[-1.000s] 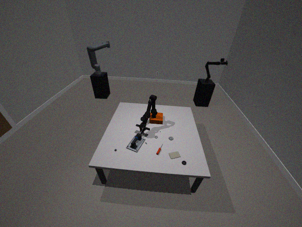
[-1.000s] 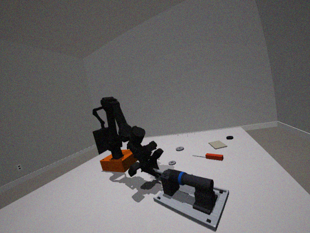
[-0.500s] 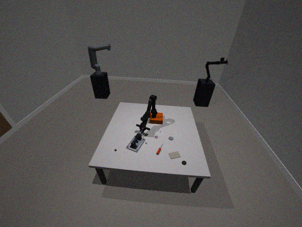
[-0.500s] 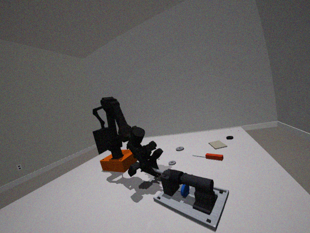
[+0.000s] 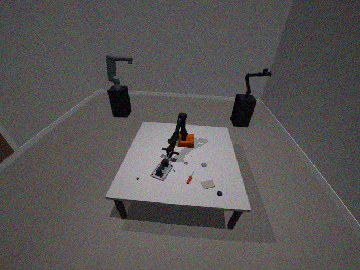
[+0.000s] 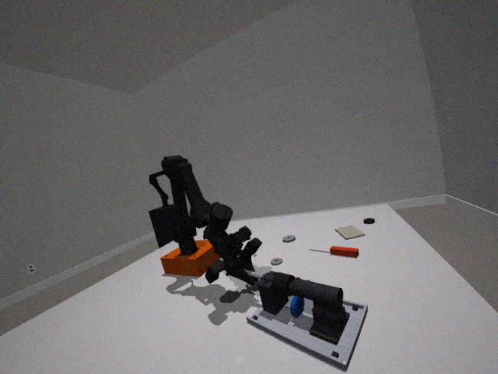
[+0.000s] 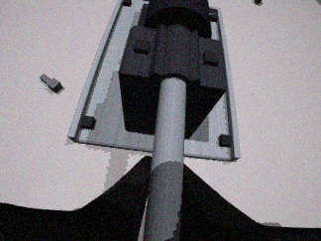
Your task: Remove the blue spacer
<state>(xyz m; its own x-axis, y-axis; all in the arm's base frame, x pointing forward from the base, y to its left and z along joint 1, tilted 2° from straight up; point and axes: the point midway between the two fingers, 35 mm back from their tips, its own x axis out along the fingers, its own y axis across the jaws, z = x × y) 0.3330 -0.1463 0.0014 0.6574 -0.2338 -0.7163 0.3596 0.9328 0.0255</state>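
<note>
My gripper tip is now 3 cm short of the grey shaft, 1 cm to the left of it and 2 cm below it. The rest, counted from my gripper tip: black ring (37 cm ahead, 52 cm to the left, 5 cm below); beige tile (27 cm ahead, 42 cm to the left, 5 cm below); blue spacer (11 cm ahead, 4 cm to the right, 3 cm below).
</note>
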